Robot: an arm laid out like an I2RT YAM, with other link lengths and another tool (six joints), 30 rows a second.
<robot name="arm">
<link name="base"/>
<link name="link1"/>
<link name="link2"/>
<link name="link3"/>
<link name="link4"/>
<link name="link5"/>
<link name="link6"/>
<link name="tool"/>
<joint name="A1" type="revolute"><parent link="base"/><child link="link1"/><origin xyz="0.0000 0.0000 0.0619"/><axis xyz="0 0 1"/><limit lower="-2.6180" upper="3.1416"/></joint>
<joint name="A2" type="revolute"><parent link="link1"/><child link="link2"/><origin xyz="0.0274 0.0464 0.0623"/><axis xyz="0 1 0"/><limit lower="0.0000" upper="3.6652"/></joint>
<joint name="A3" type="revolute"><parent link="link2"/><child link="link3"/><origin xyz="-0.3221 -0.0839 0.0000"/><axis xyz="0 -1 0"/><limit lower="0.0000" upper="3.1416"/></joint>
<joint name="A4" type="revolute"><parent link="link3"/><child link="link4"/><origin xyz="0.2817 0.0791 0.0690"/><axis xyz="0 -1 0"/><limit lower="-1.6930" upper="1.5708"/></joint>
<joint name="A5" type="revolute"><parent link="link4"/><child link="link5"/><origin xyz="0.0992 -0.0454 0.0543"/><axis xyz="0 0 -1"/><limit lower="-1.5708" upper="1.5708"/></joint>
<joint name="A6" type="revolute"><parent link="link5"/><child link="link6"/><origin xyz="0.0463 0.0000 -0.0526"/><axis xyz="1 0 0"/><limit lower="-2.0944" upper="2.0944"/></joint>
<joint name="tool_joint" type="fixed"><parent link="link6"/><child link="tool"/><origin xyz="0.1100 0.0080 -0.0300" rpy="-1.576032 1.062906 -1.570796"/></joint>
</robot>
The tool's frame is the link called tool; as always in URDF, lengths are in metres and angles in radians.
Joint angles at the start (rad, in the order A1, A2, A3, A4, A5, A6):
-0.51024, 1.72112, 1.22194, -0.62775, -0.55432, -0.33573
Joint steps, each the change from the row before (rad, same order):
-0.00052, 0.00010, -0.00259, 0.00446, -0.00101, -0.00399
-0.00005, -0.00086, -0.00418, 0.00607, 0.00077, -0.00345
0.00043, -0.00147, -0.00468, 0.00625, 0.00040, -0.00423
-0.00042, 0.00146, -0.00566, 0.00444, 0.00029, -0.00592
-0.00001, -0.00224, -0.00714, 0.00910, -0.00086, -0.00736
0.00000, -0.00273, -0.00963, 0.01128, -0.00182, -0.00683
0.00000, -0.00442, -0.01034, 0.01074, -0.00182, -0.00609
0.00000, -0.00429, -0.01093, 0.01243, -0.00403, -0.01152
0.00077, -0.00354, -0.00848, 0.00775, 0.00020, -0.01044
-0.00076, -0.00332, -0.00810, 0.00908, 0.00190, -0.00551
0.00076, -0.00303, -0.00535, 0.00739, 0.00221, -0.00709
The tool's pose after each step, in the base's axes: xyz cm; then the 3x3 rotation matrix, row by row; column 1 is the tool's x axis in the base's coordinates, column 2 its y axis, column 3 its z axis. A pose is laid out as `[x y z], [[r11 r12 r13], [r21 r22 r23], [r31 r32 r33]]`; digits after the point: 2 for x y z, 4 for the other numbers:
[41.25 -14.34 14.45], [[-0.6837 -0.4495 0.5749], [-0.3471 0.8933 0.2856], [-0.6419 -0.0043 -0.7668]]
[41.25 -14.37 14.37], [[-0.6810 -0.4515 0.5766], [-0.3512 0.8922 0.2839], [-0.6426 -0.0092 -0.7662]]
[41.25 -14.37 14.30], [[-0.6774 -0.4545 0.5784], [-0.3563 0.8906 0.2826], [-0.6436 -0.0146 -0.7652]]
[41.18 -14.37 14.07], [[-0.6765 -0.4581 0.5766], [-0.3605 0.8888 0.2831], [-0.6422 -0.0164 -0.7664]]
[41.17 -14.37 13.97], [[-0.6704 -0.4633 0.5796], [-0.3682 0.8859 0.2823], [-0.6442 -0.0242 -0.7645]]
[41.13 -14.35 13.83], [[-0.6640 -0.4684 0.5829], [-0.3752 0.8829 0.2822], [-0.6468 -0.0314 -0.7620]]
[41.07 -14.30 13.73], [[-0.6576 -0.4730 0.5864], [-0.3817 0.8802 0.2819], [-0.6495 -0.0385 -0.7594]]
[41.02 -14.24 13.62], [[-0.6470 -0.4818 0.5910], [-0.3928 0.8749 0.2832], [-0.6535 -0.0490 -0.7553]]
[40.94 -14.20 13.51], [[-0.6401 -0.4890 0.5926], [-0.4034 0.8703 0.2824], [-0.6539 -0.0583 -0.7544]]
[40.88 -14.25 13.40], [[-0.6362 -0.4909 0.5952], [-0.4095 0.8687 0.2787], [-0.6539 -0.0664 -0.7537]]
[40.88 -14.26 13.37], [[-0.6305 -0.4949 0.5979], [-0.4182 0.8656 0.2754], [-0.6538 -0.0764 -0.7528]]

